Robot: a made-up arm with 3 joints. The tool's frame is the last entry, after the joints. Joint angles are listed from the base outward.
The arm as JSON. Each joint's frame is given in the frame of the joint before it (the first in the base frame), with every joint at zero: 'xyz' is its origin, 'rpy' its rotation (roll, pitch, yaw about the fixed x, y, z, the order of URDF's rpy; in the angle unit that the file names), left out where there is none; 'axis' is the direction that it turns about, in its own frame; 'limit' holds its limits. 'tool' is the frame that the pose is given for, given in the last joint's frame.
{
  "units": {
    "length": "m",
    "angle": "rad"
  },
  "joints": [
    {
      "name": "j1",
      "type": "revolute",
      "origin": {
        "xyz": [
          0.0,
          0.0,
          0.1
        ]
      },
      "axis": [
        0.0,
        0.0,
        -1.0
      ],
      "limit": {
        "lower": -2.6,
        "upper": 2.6
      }
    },
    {
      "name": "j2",
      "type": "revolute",
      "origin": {
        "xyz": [
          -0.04,
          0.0,
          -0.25
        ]
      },
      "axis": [
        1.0,
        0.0,
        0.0
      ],
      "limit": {
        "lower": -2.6,
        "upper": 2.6
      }
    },
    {
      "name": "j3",
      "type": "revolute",
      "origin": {
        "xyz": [
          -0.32,
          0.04,
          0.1
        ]
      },
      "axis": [
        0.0,
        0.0,
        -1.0
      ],
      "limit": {
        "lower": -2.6,
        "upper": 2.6
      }
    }
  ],
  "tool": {
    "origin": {
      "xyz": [
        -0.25,
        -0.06,
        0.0
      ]
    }
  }
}
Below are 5 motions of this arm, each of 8 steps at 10 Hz.
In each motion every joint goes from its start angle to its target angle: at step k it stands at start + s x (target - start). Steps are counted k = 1, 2, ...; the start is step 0. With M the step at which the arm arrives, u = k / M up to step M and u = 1 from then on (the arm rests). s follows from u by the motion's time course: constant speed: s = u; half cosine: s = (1 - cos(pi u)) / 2; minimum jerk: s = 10 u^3 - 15 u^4 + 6 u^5.
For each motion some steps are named. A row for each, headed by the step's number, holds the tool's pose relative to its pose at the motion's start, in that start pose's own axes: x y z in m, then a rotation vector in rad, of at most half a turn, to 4 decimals.
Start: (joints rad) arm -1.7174 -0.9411 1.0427
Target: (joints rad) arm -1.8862 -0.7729 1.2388
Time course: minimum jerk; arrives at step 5
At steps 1, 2, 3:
1: 0.0018 -0.0010 -0.0020 0.0117 0.0045 -0.0056
2: 0.0104 -0.0055 -0.0106 0.0628 0.0267 -0.0295
3: 0.0240 -0.0117 -0.0211 0.1308 0.0630 -0.0605

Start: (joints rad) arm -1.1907 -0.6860 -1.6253
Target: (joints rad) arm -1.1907 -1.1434 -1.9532
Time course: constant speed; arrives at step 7
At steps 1, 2, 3, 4, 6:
1: 0.0100 -0.0120 0.0130 0.0051 0.0652 0.0468
2: 0.0214 -0.0239 0.0250 0.0132 0.1301 0.0936
3: 0.0340 -0.0357 0.0358 0.0244 0.1947 0.1401
4: 0.0477 -0.0473 0.0453 0.0386 0.2589 0.1863
6: 0.0780 -0.0698 0.0598 0.0762 0.3859 0.2774

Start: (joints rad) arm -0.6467 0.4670 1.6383
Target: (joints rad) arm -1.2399 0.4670 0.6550
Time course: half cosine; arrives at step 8
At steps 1, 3, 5, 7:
1: 0.0111 -0.0135 0.0042 -0.0102 -0.0005 0.0576
3: 0.1115 -0.0941 0.0406 -0.0828 0.0070 0.4668
5: 0.3009 -0.1408 0.1045 -0.1852 0.0517 1.0440
7: 0.4467 -0.1139 0.1502 -0.2555 0.1096 1.4497

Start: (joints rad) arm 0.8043 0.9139 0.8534
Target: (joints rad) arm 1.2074 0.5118 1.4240
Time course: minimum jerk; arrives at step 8
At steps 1, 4, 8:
1: -0.0025 0.0044 -0.0041 -0.0004 -0.0082 -0.0131
4: -0.0425 0.1491 -0.1307 0.0143 -0.2496 -0.4225
8: -0.0067 0.3061 -0.2463 0.0770 -0.4848 -0.8664

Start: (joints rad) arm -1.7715 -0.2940 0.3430
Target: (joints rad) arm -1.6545 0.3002 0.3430
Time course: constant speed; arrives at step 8
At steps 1, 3, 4, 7, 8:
1: 0.0009 0.0014 0.0073 0.0687 0.0285 -0.0141
3: 0.0030 0.0032 0.0203 0.2071 0.0824 -0.0432
4: 0.0040 0.0037 0.0258 0.2769 0.1079 -0.0581
7: 0.0068 0.0039 0.0385 0.4880 0.1780 -0.1035
8: 0.0075 0.0037 0.0414 0.5591 0.1993 -0.1187

